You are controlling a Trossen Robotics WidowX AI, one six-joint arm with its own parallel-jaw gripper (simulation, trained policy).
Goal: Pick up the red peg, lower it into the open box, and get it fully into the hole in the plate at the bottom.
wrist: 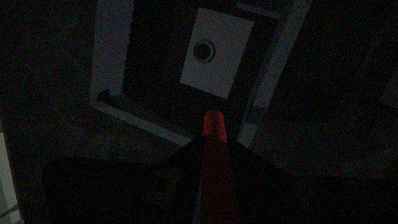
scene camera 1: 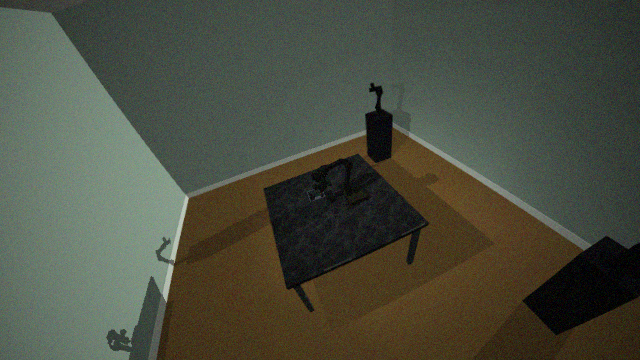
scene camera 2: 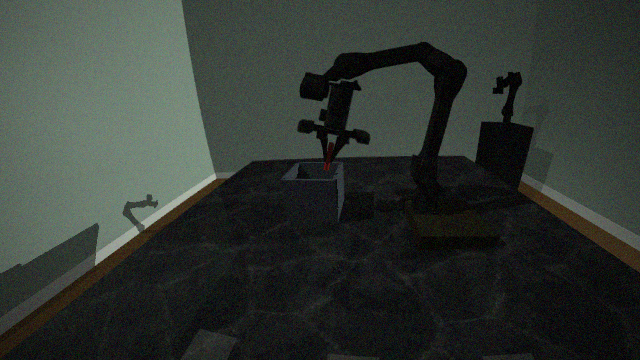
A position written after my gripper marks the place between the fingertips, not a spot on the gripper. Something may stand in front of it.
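You can find my gripper (scene camera 2: 327,161) here, and the gripper (wrist: 214,144) is visible from the wrist as well.
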